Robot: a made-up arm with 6 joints. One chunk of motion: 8 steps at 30 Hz.
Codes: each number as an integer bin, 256 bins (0 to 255) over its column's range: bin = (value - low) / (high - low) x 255, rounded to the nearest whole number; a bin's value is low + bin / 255 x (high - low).
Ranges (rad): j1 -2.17..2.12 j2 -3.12..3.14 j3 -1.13..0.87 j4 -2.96..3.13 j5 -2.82..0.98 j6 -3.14..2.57
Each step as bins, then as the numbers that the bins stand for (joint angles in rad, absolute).
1 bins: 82 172 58 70 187 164
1 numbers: -0.7905 1.1024 -0.6751 -1.2882 -0.0333 0.5323
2 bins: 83 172 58 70 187 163
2 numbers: -0.7736 1.1024 -0.6751 -1.2882 -0.0333 0.5099
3 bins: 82 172 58 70 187 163
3 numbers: -0.7905 1.1024 -0.6751 -1.2882 -0.0333 0.5099
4 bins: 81 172 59 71 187 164
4 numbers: -0.8073 1.1024 -0.6673 -1.2644 -0.0333 0.5323
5 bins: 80 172 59 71 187 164
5 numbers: -0.8241 1.1024 -0.6673 -1.2644 -0.0333 0.5323
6 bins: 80 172 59 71 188 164
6 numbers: -0.8241 1.1024 -0.6673 -1.2644 -0.0184 0.5323
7 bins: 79 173 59 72 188 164
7 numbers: -0.8409 1.1270 -0.6673 -1.2405 -0.0184 0.5323
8 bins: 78 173 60 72 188 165
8 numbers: -0.8578 1.1270 -0.6594 -1.2405 -0.0184 0.5547
